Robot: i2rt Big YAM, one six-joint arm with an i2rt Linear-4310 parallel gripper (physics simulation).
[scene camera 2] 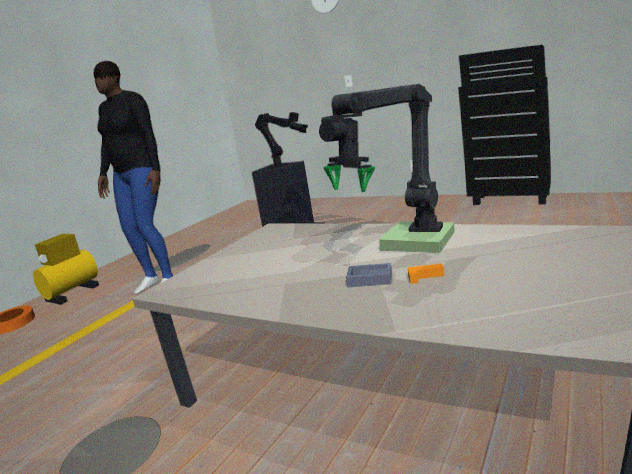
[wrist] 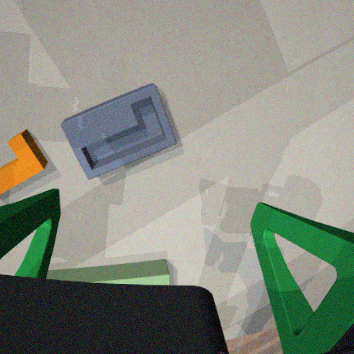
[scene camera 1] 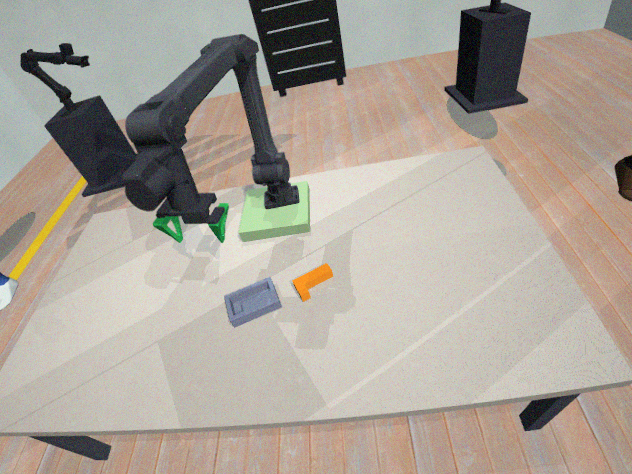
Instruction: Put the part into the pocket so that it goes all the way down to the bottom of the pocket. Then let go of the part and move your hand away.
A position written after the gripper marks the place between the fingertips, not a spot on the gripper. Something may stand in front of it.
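Open and holding nothing, the gripper [scene camera 1: 202,241] [scene camera 2: 349,190] [wrist: 161,207] is in sight of scene camera 1, scene camera 2 and the wrist view. The same views show a pocket [scene camera 1: 260,298] [scene camera 2: 374,274] [wrist: 134,124].
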